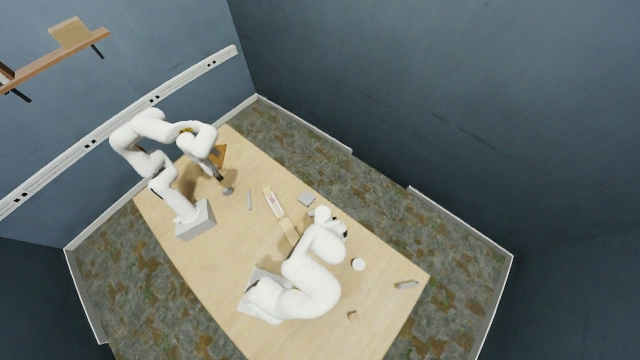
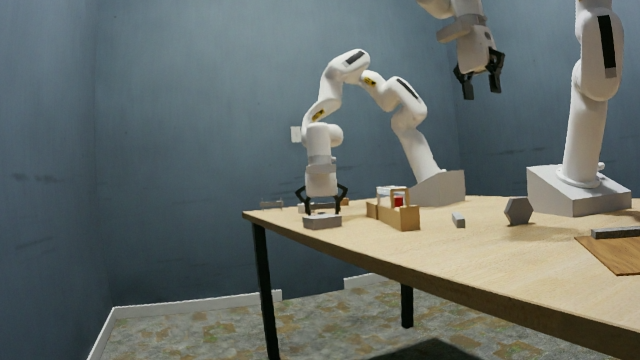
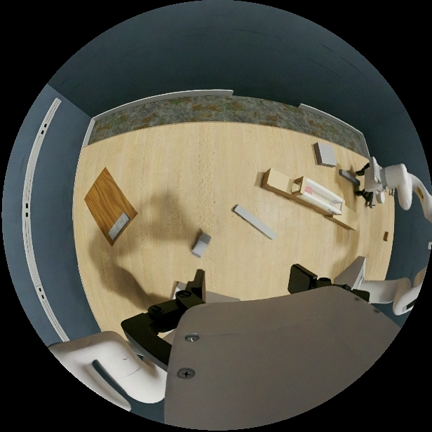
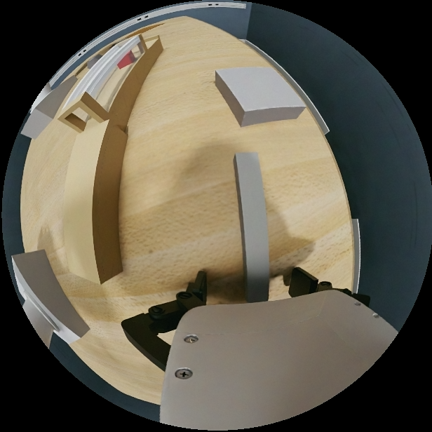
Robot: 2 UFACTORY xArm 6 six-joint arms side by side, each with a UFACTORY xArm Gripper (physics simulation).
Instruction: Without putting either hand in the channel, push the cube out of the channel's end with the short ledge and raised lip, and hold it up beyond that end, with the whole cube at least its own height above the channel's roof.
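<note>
The channel [image 1: 276, 210] [image 2: 387, 215] [image 3: 325, 194] [image 4: 131, 95] has a clear roof with pale rails and wooden end frames. The red cube [image 1: 271, 198] [image 2: 398, 201] [image 3: 308, 190] [image 4: 126, 60] is inside it, near the end opposite the long wooden ledge [image 1: 288, 231] [image 3: 345, 218] [image 4: 90, 200]. A grey bar [image 3: 348, 176] [image 4: 254, 225] lies flat beside the channel. My right gripper [image 2: 322, 212] [image 4: 250, 284] is open, low over the near end of this bar, its fingers on either side. My left gripper [image 1: 219, 176] [image 2: 481, 93] [image 3: 249, 281] is open and empty, high above the table.
A flat grey block [image 1: 306, 198] [image 2: 322, 221] [image 3: 326, 154] [image 4: 260, 90] lies beyond the bar. A thin grey bar [image 1: 249, 199] [image 2: 458, 220] [image 3: 254, 222], a grey hexagonal piece [image 1: 227, 191] [image 2: 518, 211] [image 3: 201, 244] and a brown board [image 2: 610, 255] [image 3: 107, 200] lie on the channel's other side. A white disc [image 1: 358, 264] lies farther off.
</note>
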